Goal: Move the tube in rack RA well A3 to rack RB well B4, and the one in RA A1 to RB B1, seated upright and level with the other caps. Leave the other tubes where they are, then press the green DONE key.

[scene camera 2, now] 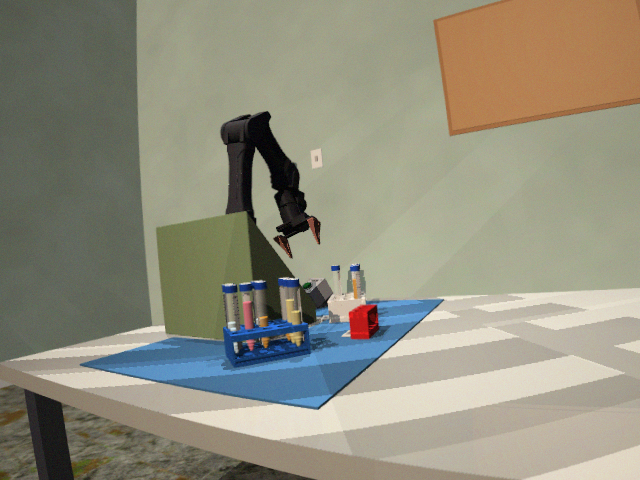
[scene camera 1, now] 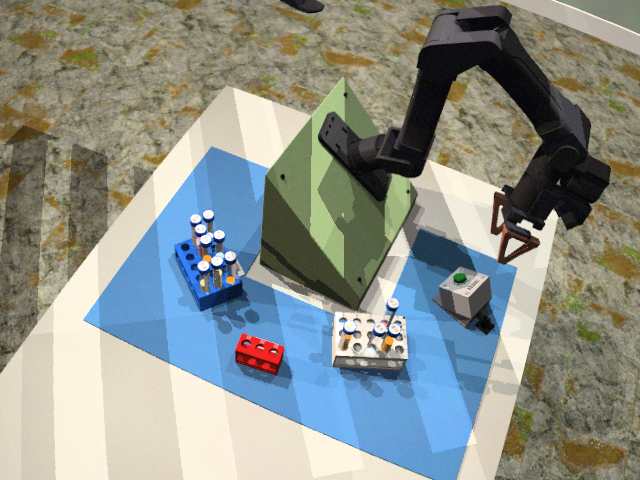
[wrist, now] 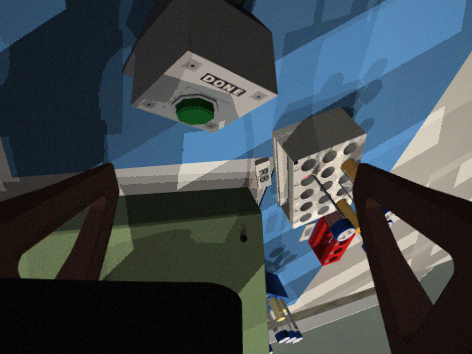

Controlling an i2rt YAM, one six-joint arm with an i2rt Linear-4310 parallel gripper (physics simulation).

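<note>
My gripper is open and empty, high above the table near the grey DONE box. The green key sits on the box's slanted face. The white rack stands beside the RB label and holds several blue-capped tubes, one standing apart at its back edge. The blue rack holds several blue-capped tubes; its label and well marks are not readable. Tube wells are too small to tell.
A small red rack stands between the two tube racks. The tall green wedge carries the arm's base. A blue mat lies under the racks and the DONE box.
</note>
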